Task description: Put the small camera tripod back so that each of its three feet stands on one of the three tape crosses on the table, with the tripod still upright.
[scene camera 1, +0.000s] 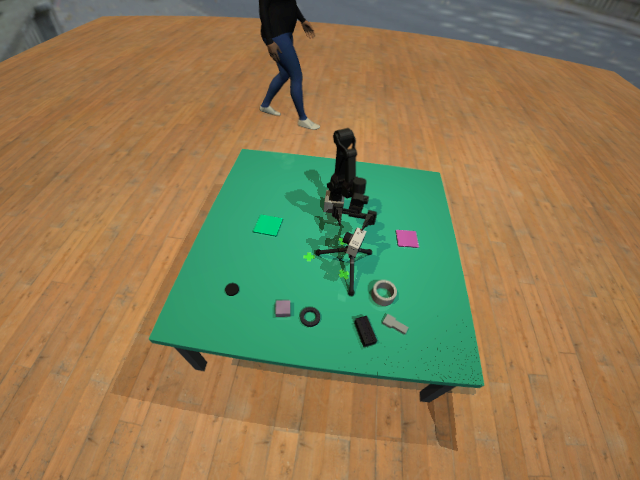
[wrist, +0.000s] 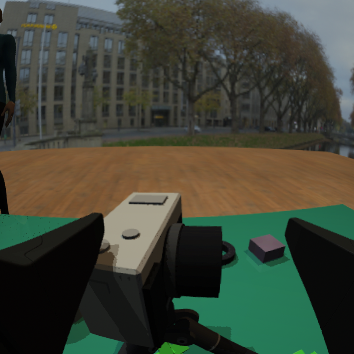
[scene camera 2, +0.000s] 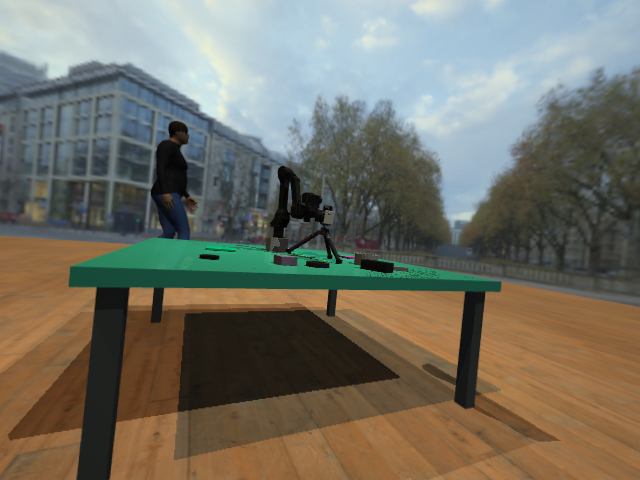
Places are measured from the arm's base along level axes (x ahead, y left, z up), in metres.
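Pixels of known places: gripper, fingertip midpoint: (scene camera 1: 350,227) (wrist: 199,226) (scene camera 2: 318,208); arm's base, link origin: (scene camera 1: 335,196) (scene camera 2: 278,237).
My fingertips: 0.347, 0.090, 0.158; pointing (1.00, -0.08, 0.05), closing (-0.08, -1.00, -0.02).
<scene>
For each thing: its top centre in the pictures, then the offset to it from my fingertips, as dx, dy, dz. "pt": a spot on its surface instead.
- left green cross, top centre: (scene camera 1: 309,256) +0.008, -0.165, -0.232
- front cross, top centre: (wrist: 170,351) (scene camera 1: 343,274) +0.074, +0.006, -0.232
- grey ring, top centre: (scene camera 1: 385,290) (scene camera 2: 366,254) +0.151, +0.185, -0.185
- black ring, top centre: (wrist: 216,248) (scene camera 2: 318,262) (scene camera 1: 310,316) +0.308, -0.106, -0.218
- mauve block, top centre: (wrist: 267,241) (scene camera 2: 285,256) (scene camera 1: 283,306) +0.296, -0.219, -0.205
- black block, top centre: (scene camera 2: 377,261) (scene camera 1: 366,329) +0.335, +0.118, -0.198
- grey piece, top centre: (scene camera 1: 396,323) +0.282, +0.241, -0.218
- green square, surface spot: (scene camera 1: 267,225) pt -0.136, -0.403, -0.223
- magenta square, surface spot: (scene camera 1: 407,238) pt -0.194, +0.300, -0.223
The small black tripod (scene camera 1: 352,273) (scene camera 2: 332,246) (wrist: 205,337) with its pale camera (scene camera 1: 356,241) (scene camera 2: 328,217) (wrist: 145,220) is roughly upright in front of the arm. In scene camera 1, its left foot is just right of the left green cross (scene camera 1: 308,256), its front foot is beyond the front cross (scene camera 1: 343,274), and its right foot is right of the rear cross (scene camera 1: 341,241). Whether all feet touch the table is unclear. My gripper (scene camera 1: 353,223) (wrist: 199,226) is open, with its fingers on either side of the camera; the left finger is close to the body, and the right is well apart.
Beyond the tripod are a grey ring (scene camera 1: 383,302), a black ring (scene camera 1: 302,316), a mauve block (scene camera 1: 282,308) (wrist: 267,246), a black block (scene camera 1: 365,331) and a grey piece (scene camera 1: 394,323). A green square (scene camera 1: 267,225) and magenta square (scene camera 1: 407,238) lie at the sides.
</scene>
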